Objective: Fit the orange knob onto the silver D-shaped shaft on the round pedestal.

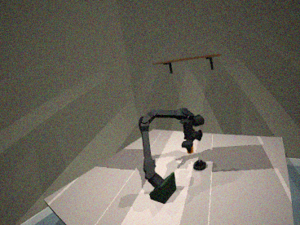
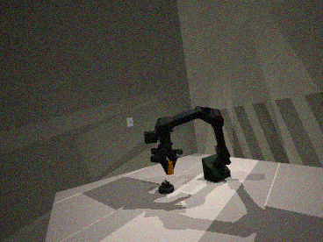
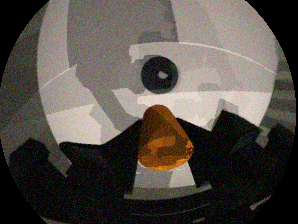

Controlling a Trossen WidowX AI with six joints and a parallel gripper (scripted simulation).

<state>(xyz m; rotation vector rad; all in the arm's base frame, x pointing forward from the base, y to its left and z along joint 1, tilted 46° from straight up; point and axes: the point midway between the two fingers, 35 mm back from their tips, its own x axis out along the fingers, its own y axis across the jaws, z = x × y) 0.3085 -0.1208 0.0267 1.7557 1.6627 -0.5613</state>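
Now: the dark round pedestal 1 cm behind my gripper tip, 6 cm to the right of it and 8 cm below it. Round my gripper tip: orange knob: 3 cm above.
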